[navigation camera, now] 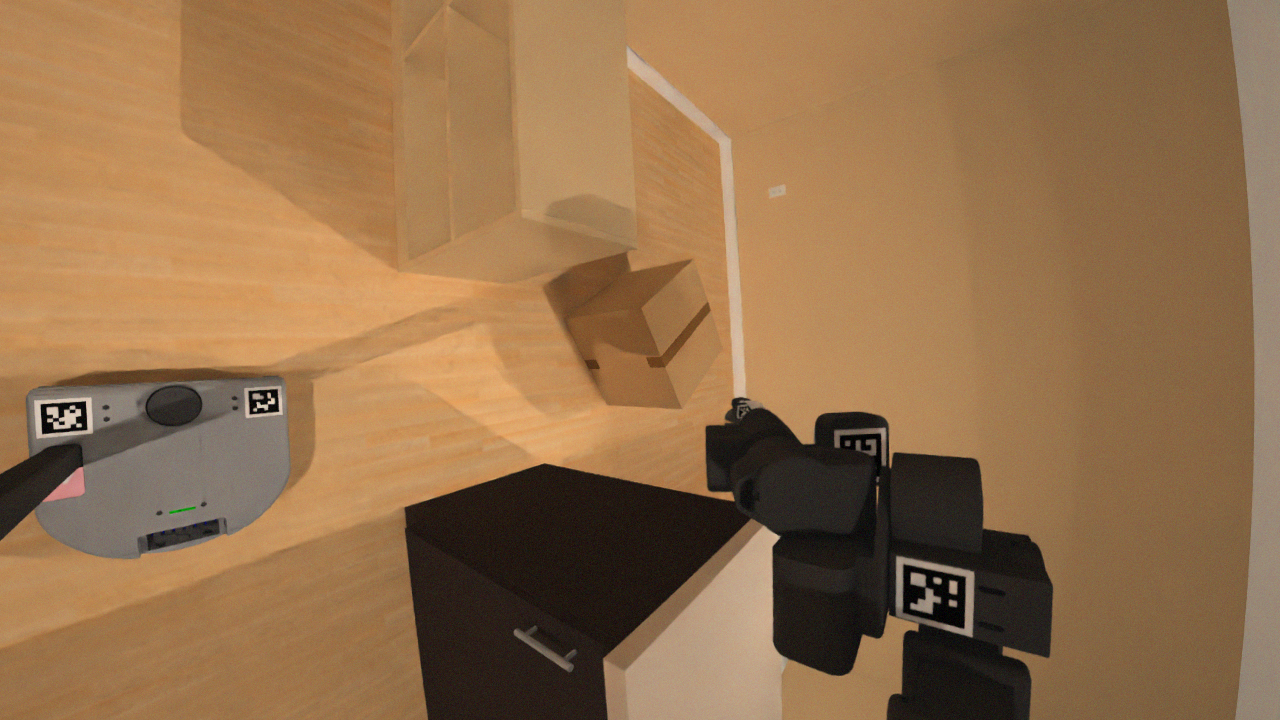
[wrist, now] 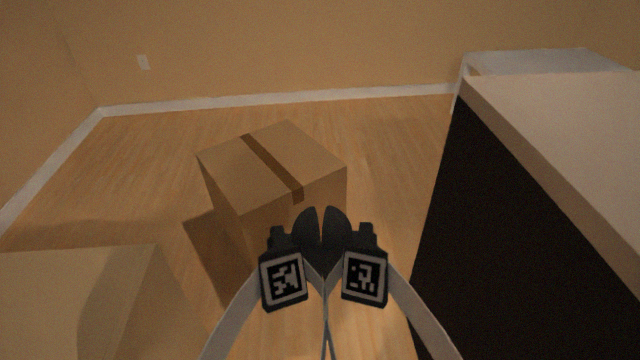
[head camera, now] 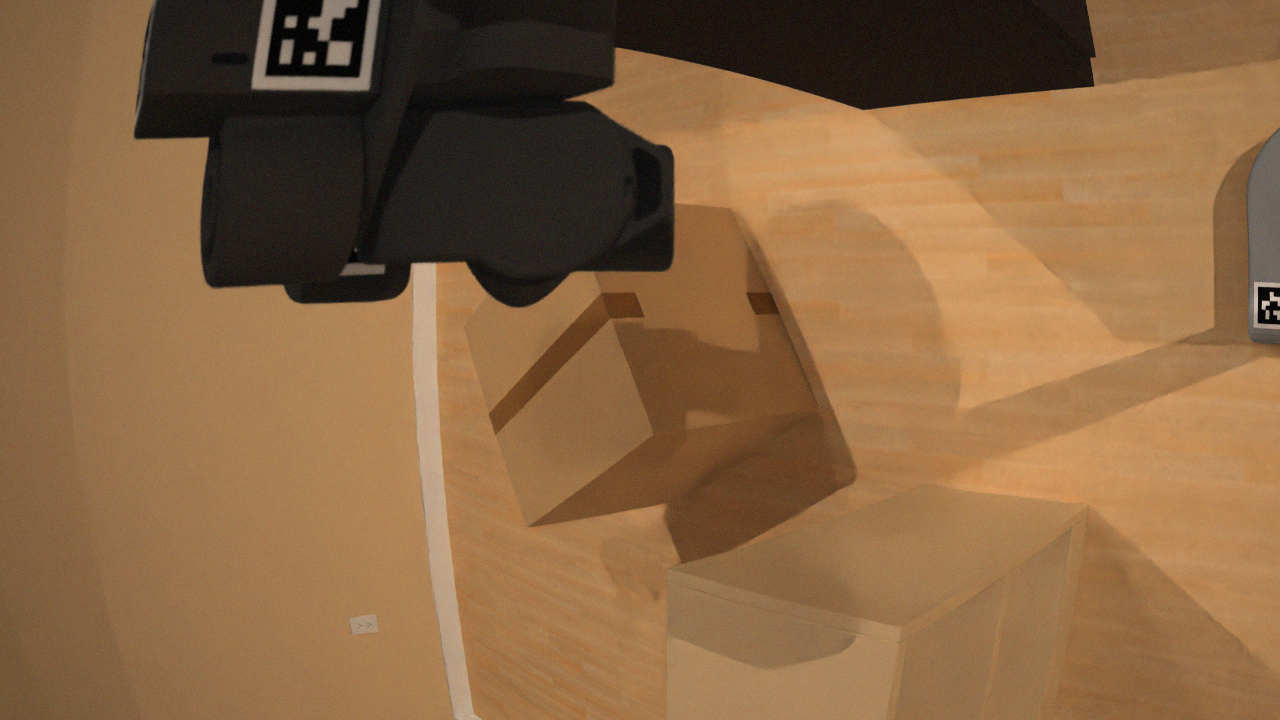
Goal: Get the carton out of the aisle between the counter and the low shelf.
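Where they show: gripper, fingertip midpoint: [navigation camera: 739, 418]; robot's base at its link origin: [navigation camera: 175, 403].
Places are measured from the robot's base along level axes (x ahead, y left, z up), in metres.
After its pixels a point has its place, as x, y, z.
Note:
A brown cardboard carton [head camera: 581, 420] @(0.234, -1.295, 0.406) [navigation camera: 684, 313] @(0.232, -1.393, 0.406) [wrist: 310, 155] with a darker tape strip stands upright on the floor, turned at an angle, between the dark-sided counter [head camera: 850, 44] @(-0.345, -0.718, 0.367) [navigation camera: 572, 555] @(-0.349, -0.543, 0.625) [wrist: 500, 225] and the low beige shelf [head camera: 877, 555] @(0.342, -0.648, 0.408) [navigation camera: 572, 116] @(0.606, -0.608, 0.610) [wrist: 45, 290]. My gripper [wrist: 322, 231] @(-0.027, -0.472, 1.034) is shut and empty. In the wrist view its fingertips overlap the carton's near side, and no contact shows. In the navigation view the gripper [navigation camera: 741, 408] @(-0.027, -0.472, 1.034) is small, partly hidden behind the wrist, near the wall edge. In the head view the dark wrist covers the fingers and part of the carton.
The wall with a white baseboard [head camera: 429, 429] @(0.477, -2.718, 0.042) [navigation camera: 733, 268] @(0.689, -2.711, 0.050) [wrist: 280, 98] runs behind the carton. My grey base [head camera: 1266, 232] @(-0.097, -0.140, 0.160) [navigation camera: 214, 474] @(-0.134, -0.048, 0.159) stands on the floor away from the wall. A white table [wrist: 540, 61] stands beyond the counter. The counter has a metal handle [navigation camera: 544, 648] @(-0.390, -0.366, 0.749).

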